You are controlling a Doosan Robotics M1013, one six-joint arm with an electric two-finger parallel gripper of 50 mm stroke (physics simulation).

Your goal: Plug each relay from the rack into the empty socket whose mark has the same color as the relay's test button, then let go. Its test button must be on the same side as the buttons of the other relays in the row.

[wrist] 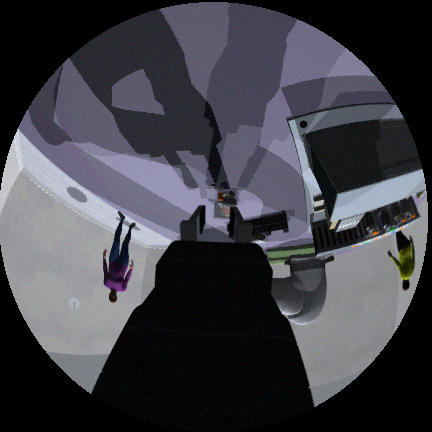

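Seen in the pictures: gripper, fingertip midpoint: (217, 214); arm's base, link origin: (306, 256).
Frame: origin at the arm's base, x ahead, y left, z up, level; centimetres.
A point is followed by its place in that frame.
Observation:
My gripper (217, 214) {y 24.4, x 45.2, z 1.0 cm} is open, with its two fingers apart and no relay held between them. A small relay (225, 197) {y 23.2, x 46.2, z -0.5 cm} with an orange part and a pale, clear-looking part shows just past the fingertips, slightly right of the middle of the gap; its button's color cannot be told. The black rack (274, 223) {y 16.9, x 35.7, z -1.3 cm} lies right of the right finger, which hides its left end. A dark, partly clear object beside the rack is too small to make out. At the far right, the row of relays (382, 225) {y 0.8, x 44.1, z 4.6 cm} stands in sockets, with small orange, green and blue marks along the front edge.
A light grey cabinet panel (299, 155) {y 14.9, x 50.3, z -1.4 cm} with a large black box (372, 155) stands at the right, above the socket row. Pale terminal blocks (349, 222) {y 7.0, x 43.2, z 3.0 cm} sit left of the relays. A green strip (292, 252) {y 9.1, x 12.5, z -0.2 cm} and a grey curved robot part (307, 292) {y 2.8, x 7.7, z 14.1 cm} are below. Two people stand beyond the table.

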